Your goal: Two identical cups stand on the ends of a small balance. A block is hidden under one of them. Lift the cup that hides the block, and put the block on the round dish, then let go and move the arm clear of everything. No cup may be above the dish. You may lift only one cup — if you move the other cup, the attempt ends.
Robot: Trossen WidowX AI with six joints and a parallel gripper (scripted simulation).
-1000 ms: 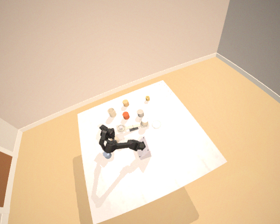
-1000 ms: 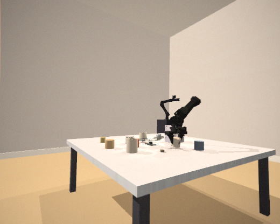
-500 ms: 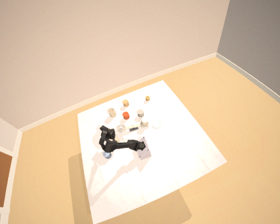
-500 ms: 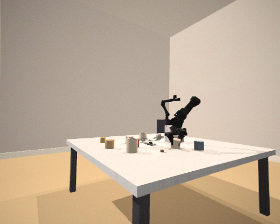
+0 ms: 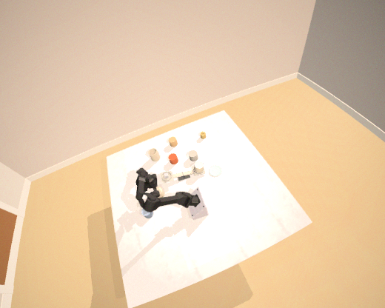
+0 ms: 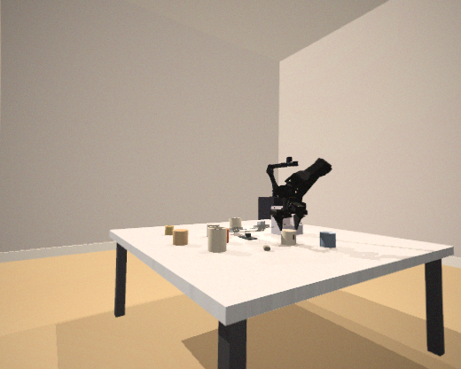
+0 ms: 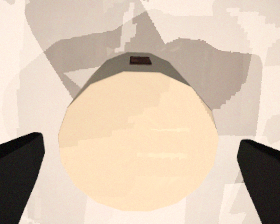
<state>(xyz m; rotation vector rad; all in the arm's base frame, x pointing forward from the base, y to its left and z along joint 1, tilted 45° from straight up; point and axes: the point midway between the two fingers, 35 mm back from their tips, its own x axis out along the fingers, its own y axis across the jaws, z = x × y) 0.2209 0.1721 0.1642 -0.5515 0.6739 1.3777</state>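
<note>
Now: gripper tip 480 mm to the left of the white round dish and 60 mm above it. From my gripper tip the other things lie so: small dark lump (180 mm ahead, 50 mm to the left, 60 mm below); then balance beam (70 mm ahead, 230 mm to the right, 30 mm below); then blue cylinder (120 mm behind, 110 mm to the left, 30 mm below).
</note>
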